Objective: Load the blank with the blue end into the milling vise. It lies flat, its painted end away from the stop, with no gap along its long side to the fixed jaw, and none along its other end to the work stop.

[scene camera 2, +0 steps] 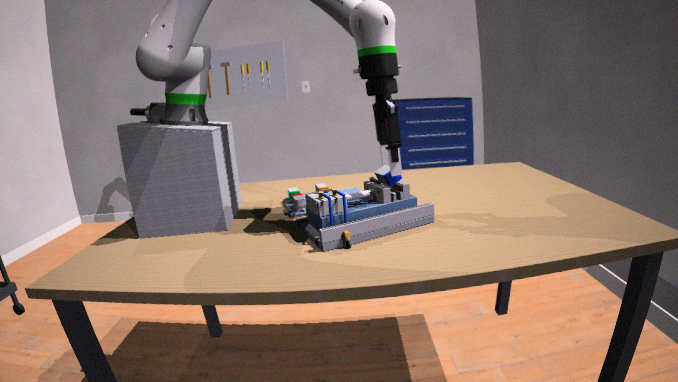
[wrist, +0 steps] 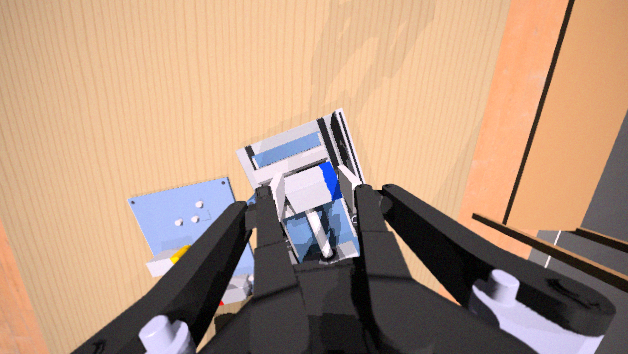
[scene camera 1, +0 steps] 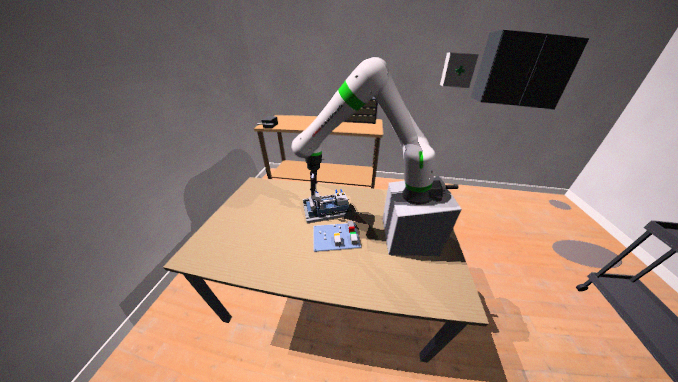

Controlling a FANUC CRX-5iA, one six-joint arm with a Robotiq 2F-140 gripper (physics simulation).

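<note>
The blank with the blue end (scene camera 2: 383, 173) (wrist: 306, 191) is held between the fingertips, tilted rather than flat, a little above the jaws of the milling vise (scene camera 1: 325, 206) (scene camera 2: 370, 210). Its blue end faces the right finger in the wrist view. My gripper (scene camera 1: 313, 194) (scene camera 2: 390, 170) (wrist: 311, 179) is shut on this blank and points down over the jaw end of the vise. In the wrist view the vise (wrist: 298, 231) shows below the blank, with a round rod. The blank hides part of the jaws, and the work stop cannot be made out clearly.
A light blue plate (scene camera 1: 325, 245) (wrist: 155, 210) beside the vise carries a yellow-ended blank (scene camera 1: 337, 240) (wrist: 161, 264), a green-ended one (scene camera 1: 354, 239) and a red-ended one (scene camera 1: 351, 228). Blue hoses (scene camera 2: 344, 207) rise at the vise's other end. The robot's pedestal (scene camera 1: 420, 230) (scene camera 2: 175, 185) stands near that end.
</note>
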